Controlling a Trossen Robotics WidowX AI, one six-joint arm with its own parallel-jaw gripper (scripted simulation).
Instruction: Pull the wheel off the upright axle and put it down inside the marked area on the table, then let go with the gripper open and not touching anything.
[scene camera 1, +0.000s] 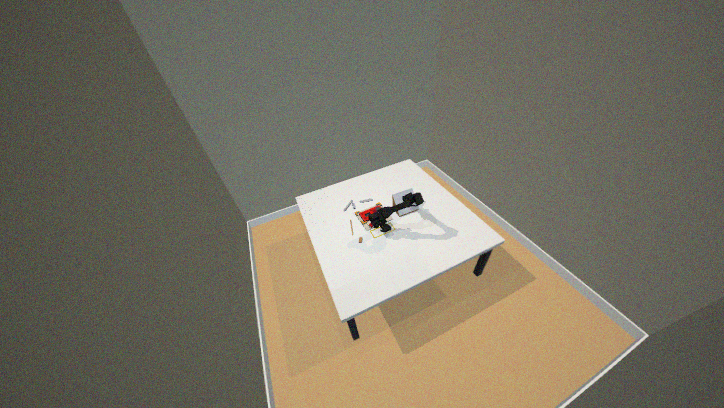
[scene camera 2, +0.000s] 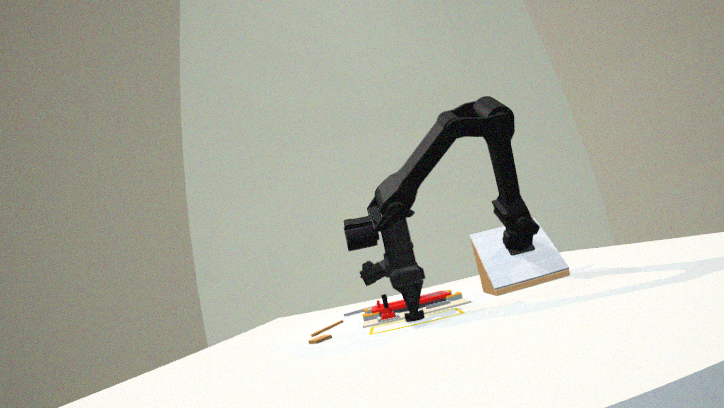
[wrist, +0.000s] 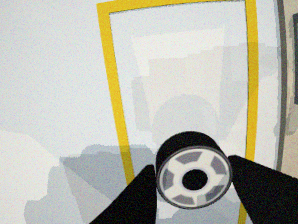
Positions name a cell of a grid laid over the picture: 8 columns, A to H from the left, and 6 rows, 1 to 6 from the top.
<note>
My gripper (scene camera 2: E5) holds a wheel (wrist: F5).
My gripper shows as well in the wrist view (wrist: F5).
</note>
